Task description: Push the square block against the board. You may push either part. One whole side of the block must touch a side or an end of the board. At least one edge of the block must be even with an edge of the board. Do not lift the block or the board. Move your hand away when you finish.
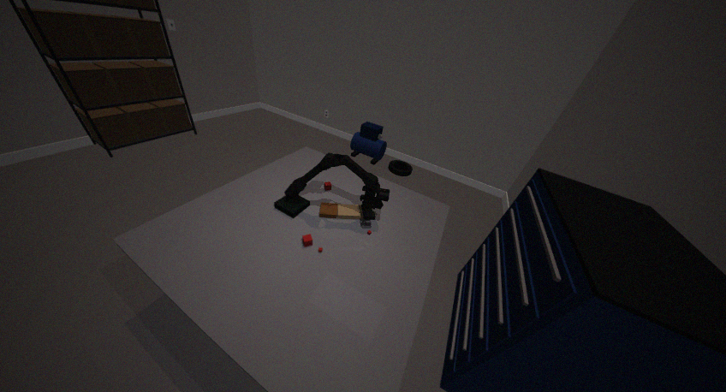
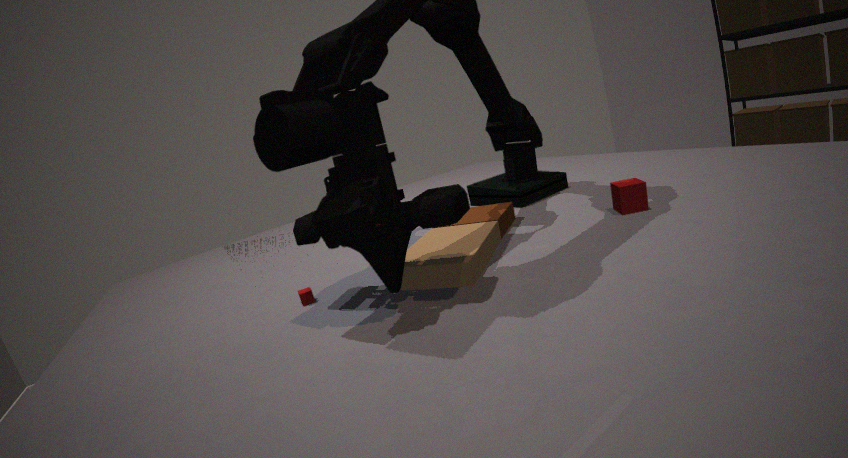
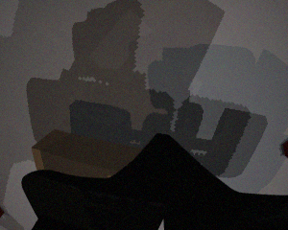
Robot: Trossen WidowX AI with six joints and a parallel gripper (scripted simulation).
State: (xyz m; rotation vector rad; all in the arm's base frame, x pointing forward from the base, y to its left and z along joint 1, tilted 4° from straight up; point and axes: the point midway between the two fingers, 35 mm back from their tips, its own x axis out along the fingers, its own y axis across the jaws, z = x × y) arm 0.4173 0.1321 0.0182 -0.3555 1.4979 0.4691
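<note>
My gripper tip is now 9 cm past the board, 1 cm to the left of it and 1 cm below it. Also, from my gripper tip: square block 21 cm behind, 7 cm to the right, 1 cm above.
</note>
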